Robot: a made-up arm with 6 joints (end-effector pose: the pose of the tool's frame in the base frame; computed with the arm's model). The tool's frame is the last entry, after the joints. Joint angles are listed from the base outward.
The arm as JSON. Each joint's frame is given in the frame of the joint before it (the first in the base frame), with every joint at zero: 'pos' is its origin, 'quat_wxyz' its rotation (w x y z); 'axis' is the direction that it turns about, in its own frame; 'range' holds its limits. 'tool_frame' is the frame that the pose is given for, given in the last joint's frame.
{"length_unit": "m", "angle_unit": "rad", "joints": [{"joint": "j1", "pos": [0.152, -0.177, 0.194], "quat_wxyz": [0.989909, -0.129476, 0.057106, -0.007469], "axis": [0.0, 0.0, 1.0], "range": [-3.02, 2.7]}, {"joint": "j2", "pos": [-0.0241, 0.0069, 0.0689], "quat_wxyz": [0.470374, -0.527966, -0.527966, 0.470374], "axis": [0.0, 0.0, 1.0], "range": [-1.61, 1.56]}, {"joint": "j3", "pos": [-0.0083, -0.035, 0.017], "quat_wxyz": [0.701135, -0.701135, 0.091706, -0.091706], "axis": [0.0, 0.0, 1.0], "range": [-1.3, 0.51]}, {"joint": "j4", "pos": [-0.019, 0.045, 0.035], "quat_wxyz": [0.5, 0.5, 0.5, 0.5], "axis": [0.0, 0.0, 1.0], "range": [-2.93, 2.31]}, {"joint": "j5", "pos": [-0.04, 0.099, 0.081], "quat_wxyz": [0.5, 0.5, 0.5, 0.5], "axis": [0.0, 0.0, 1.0], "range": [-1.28, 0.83]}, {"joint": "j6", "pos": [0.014, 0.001, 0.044], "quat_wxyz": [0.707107, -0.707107, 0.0, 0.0], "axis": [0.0, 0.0, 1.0], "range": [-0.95, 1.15]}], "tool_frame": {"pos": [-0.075, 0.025, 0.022], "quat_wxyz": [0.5, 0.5, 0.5, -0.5]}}
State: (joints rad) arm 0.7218 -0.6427 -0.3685 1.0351 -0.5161 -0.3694
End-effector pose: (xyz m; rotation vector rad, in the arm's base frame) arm 0.0391 -0.1783 0.3414 -1.7895 0.3357 0.3109
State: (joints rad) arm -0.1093 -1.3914 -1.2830 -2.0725 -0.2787 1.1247
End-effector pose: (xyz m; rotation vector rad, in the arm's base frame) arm 0.0397 -0.2055 0.3709 0.7857 0.4665 -0.2645
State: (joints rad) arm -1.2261 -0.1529 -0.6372 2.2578 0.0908 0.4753
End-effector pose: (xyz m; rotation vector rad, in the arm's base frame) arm 0.1979 -0.0539 0.2588 1.1614 -2.3141 -0.9129
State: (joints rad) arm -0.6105 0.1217 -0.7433 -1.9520 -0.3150 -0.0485
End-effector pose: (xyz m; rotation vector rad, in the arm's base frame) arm 0.2157 -0.0171 0.2310 0.2978 -0.4899 -1.6551
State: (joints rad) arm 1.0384 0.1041 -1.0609 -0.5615 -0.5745 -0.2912
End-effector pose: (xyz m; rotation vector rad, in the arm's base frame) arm 0.0017 -0.2061 0.2148 -0.6504 -0.3286 0.0847
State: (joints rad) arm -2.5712 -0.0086 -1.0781 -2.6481 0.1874 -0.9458
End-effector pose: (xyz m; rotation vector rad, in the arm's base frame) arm 0.3004 -0.2445 0.3526 -0.0387 -2.7230 -0.7933
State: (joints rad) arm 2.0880 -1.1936 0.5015 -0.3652 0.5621 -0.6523
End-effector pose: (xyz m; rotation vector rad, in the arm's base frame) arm 0.0903 -0.1942 0.3262 -1.0401 2.0738 0.4486
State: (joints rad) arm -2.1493 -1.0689 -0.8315 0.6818 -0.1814 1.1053
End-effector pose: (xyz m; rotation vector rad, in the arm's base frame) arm 0.3076 -0.1382 0.3122 -0.6573 2.1763 -1.2844
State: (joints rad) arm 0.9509 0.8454 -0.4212 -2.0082 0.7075 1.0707
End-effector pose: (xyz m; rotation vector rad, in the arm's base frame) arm 0.0711 -0.0917 0.2774 -1.2156 -0.7747 0.3414
